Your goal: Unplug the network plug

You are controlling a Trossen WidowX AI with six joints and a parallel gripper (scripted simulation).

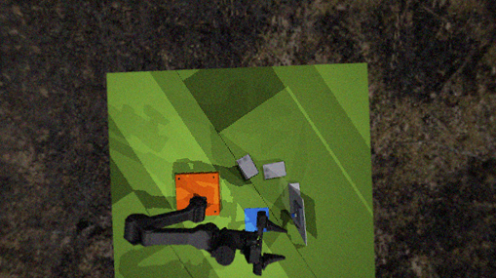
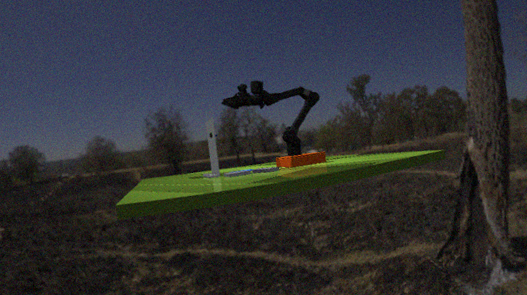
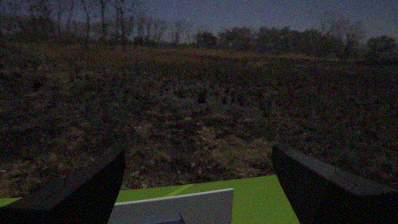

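Now: the network plug 7 cm ahead of my gripper tip, 4 cm to the left of it and 17 cm below it. From my gripper tip the other things lie so: blue marked square: 7 cm behind, 7 cm to the right, 38 cm below; panel: 9 cm ahead, 5 cm to the left, 25 cm below.
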